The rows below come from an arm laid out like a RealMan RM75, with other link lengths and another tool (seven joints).
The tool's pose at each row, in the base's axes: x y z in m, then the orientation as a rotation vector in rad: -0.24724 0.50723 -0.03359 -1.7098 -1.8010 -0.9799; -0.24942 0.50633 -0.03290 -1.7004 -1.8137 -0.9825; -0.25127 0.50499 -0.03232 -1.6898 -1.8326 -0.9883; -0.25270 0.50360 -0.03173 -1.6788 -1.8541 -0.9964; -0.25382 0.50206 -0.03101 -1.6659 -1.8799 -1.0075; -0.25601 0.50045 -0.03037 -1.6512 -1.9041 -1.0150; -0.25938 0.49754 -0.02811 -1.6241 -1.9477 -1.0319; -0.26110 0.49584 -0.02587 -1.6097 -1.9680 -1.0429; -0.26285 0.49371 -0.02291 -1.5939 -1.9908 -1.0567
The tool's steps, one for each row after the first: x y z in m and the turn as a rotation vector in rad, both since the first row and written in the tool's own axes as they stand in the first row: 0.00018 -0.00200 -0.00142 0.0018 -0.0005 -0.0118; -0.00004 -0.00367 -0.00306 0.0013 -0.0030 -0.0289; -0.00033 -0.00493 -0.00469 -0.0009 -0.0063 -0.0484; -0.00066 -0.00586 -0.00647 -0.0049 -0.0102 -0.0721; -0.00098 -0.00785 -0.00840 -0.0055 -0.0131 -0.0942; -0.00078 -0.01068 -0.01252 -0.0090 -0.0178 -0.1353; -0.00001 -0.01192 -0.01547 -0.0121 -0.0184 -0.1557; 0.00103 -0.01306 -0.01921 -0.0169 -0.0192 -0.1790
